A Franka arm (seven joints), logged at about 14 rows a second.
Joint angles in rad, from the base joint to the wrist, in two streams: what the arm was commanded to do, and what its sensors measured. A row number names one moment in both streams.
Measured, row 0:
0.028, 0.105, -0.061, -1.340, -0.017, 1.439, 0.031
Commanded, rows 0 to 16:
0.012, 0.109, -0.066, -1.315, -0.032, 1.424, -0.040
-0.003, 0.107, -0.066, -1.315, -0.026, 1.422, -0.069
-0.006, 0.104, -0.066, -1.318, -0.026, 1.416, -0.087
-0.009, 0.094, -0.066, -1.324, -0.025, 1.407, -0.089
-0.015, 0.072, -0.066, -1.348, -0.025, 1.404, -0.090
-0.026, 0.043, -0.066, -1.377, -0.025, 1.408, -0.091
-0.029, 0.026, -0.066, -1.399, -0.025, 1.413, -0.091
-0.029, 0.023, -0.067, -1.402, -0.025, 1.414, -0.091
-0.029, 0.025, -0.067, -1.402, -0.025, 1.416, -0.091
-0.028, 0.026, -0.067, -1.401, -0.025, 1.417, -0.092
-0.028, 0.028, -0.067, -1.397, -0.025, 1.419, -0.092
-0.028, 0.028, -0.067, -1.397, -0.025, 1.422, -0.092
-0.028, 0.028, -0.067, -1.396, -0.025, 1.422, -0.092
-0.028, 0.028, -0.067, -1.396, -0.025, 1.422, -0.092
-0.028, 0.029, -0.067, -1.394, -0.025, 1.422, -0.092
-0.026, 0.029, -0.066, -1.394, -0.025, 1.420, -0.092
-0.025, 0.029, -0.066, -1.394, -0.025, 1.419, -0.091
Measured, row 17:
-0.016, 0.054, -0.076, -1.369, -0.018, 1.412, -0.078
